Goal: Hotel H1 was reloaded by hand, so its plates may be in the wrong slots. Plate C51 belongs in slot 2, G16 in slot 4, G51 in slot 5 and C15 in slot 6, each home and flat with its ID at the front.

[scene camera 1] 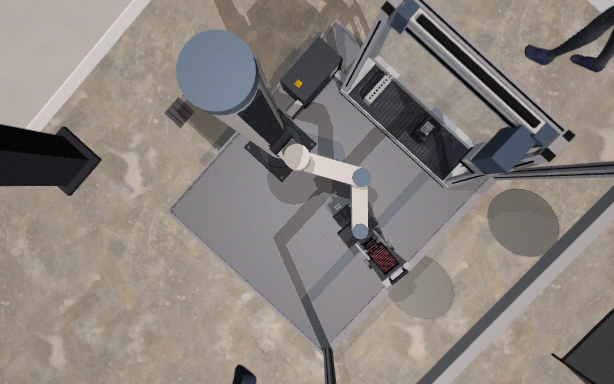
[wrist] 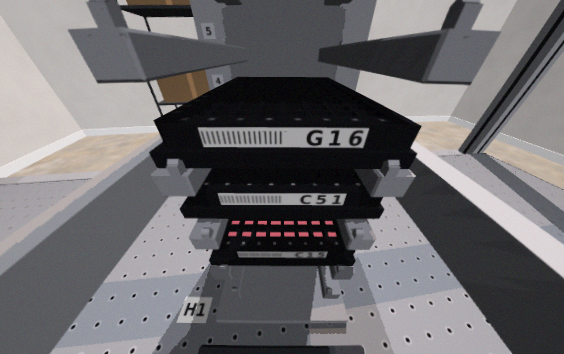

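Places are measured from the arm's base along level axes (x ahead, y left, z up), in millimetres.
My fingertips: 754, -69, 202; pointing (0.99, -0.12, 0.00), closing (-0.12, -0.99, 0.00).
For each thing: its top centre in the pictures, then the offset to it from my fingertips, as dx, dy, dz. "*": a spot on its surface instead. Level surfaces: height alone.
- plate C51, middle of its top: (wrist: 282,131) +6, -1, -3
- plate G16, middle of its top: (wrist: 283,88) +6, -1, +24
- plate C15, middle of its top: (wrist: 282,181) +6, -1, -47
- red-welled plate, middle of its top: (scene camera 1: 383,259) +6, -1, +95
- dark box, surface spot: (scene camera 1: 312,70) * -865, +467, -74
- perforated table, its level: dz -190
In the wrist view my gripper (wrist: 282,130) is shut on plate C51 (wrist: 295,199), which is level with its ID facing front. C51 is inside hotel H1 (wrist: 285,40) (scene camera 1: 398,273), below plate G16 (wrist: 284,138) and above plate C15 (wrist: 282,254). It hangs at or just above a bracket pair; contact cannot be told. G16 rests on the brackets near label 4, flat, ID at the front. C15 sits one bracket pair below C51, ID at the front. The brackets by label 5 are bare. A red-welled plate (scene camera 1: 383,257) tops the hotel in the scene view; its ID is unreadable. G51 is not identifiable.
A framed station with a black deck (scene camera 1: 400,112) stands at the upper right of the scene view, and a dark box (scene camera 1: 312,70) beside it. The arm's column (scene camera 1: 217,70) is at the upper left. The perforated table (scene camera 1: 240,210) lies below the arm.
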